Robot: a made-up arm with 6 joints.
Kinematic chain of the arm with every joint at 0, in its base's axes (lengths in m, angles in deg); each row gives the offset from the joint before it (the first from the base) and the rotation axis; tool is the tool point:
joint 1: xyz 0 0 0.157 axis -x
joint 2: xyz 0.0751 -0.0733 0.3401 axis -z
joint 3: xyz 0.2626 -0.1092 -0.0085 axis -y
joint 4: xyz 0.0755 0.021 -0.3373 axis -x
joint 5: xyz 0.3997 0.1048 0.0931 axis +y
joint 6: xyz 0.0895 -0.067 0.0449 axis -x
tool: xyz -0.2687 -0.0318 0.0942
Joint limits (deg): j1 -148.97..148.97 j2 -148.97..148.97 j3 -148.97..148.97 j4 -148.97..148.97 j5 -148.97..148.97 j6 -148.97..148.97
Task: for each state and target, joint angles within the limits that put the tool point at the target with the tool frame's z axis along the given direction. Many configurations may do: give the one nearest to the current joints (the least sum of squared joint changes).
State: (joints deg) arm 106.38 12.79 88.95 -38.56 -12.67 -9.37
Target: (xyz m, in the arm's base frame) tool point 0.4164 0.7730 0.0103 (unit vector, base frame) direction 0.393 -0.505 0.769
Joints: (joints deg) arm 113.87 0.82 131.16 -41.16 -60.36 -13.57
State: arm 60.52 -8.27 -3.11 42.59 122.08 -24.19
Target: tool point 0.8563 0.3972 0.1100 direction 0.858 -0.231 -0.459
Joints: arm 13.06 -34.22 -8.48 24.33 130.47 -21.50
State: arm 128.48 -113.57 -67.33 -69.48 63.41 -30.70
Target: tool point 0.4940 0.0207 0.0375 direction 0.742 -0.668 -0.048
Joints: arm 112.68 -140.60 -115.40 -84.33 45.48 -9.07
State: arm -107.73 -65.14 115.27 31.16 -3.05 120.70
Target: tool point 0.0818 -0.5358 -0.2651 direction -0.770 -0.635 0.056
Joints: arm -133.38 -71.49 148.51 -5.19 -4.58 123.30
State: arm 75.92 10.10 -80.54 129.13 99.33 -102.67
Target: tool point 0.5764 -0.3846 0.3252 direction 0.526 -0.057 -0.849
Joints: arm 121.99 -7.50 -34.10 148.97 129.14 -68.21
